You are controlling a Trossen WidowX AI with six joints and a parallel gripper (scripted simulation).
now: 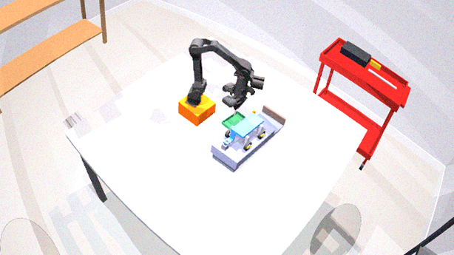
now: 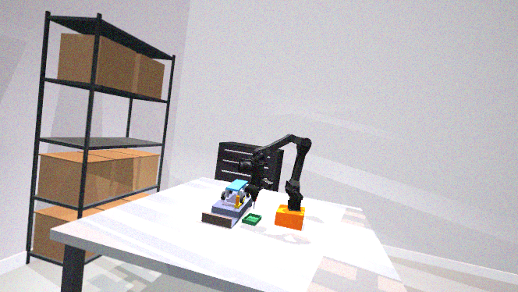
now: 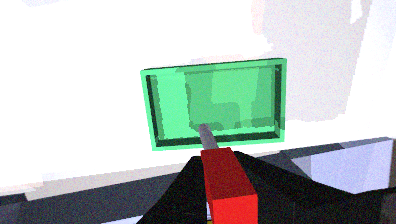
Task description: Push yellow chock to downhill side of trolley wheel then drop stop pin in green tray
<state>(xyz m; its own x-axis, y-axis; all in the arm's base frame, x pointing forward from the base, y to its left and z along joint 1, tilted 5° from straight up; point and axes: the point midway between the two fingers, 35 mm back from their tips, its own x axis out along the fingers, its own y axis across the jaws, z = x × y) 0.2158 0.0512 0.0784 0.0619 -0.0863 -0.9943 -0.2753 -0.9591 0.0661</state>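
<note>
Now: gripper tip 110 mm above the green tray and 10 mm to the right of it. From my gripper tip the other things lie so: red-headed stop pin: right at my gripper tip; yellow chock: 80 mm ahead, 20 mm below, 10 mm to the right; trolley: 110 mm to the right, 110 mm ahead, 10 mm above.
</note>
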